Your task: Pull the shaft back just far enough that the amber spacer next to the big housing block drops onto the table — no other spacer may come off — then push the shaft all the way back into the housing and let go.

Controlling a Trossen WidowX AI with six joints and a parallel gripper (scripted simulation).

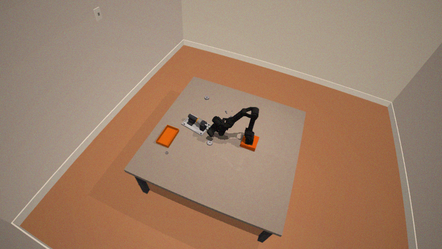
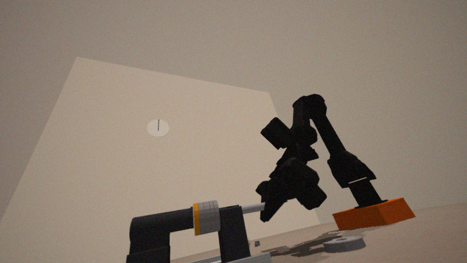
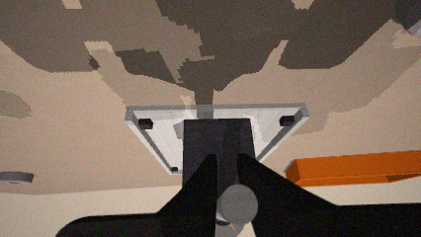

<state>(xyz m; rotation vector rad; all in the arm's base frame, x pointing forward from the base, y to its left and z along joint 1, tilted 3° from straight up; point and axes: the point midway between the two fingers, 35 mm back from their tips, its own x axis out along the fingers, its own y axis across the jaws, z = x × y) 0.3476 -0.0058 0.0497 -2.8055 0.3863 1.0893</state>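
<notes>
My gripper tip is 5 cm short of the grey shaft, 2 cm below it and 1 cm to the left of it. From my gripper tip the other things lie so: amber spacer 12 cm ahead, 3 cm to the right, 2 cm above; then orange tray 33 cm ahead, 18 cm to the left, 5 cm below; then grey ring 11 cm to the left, 5 cm below, 4 cm behind.
</notes>
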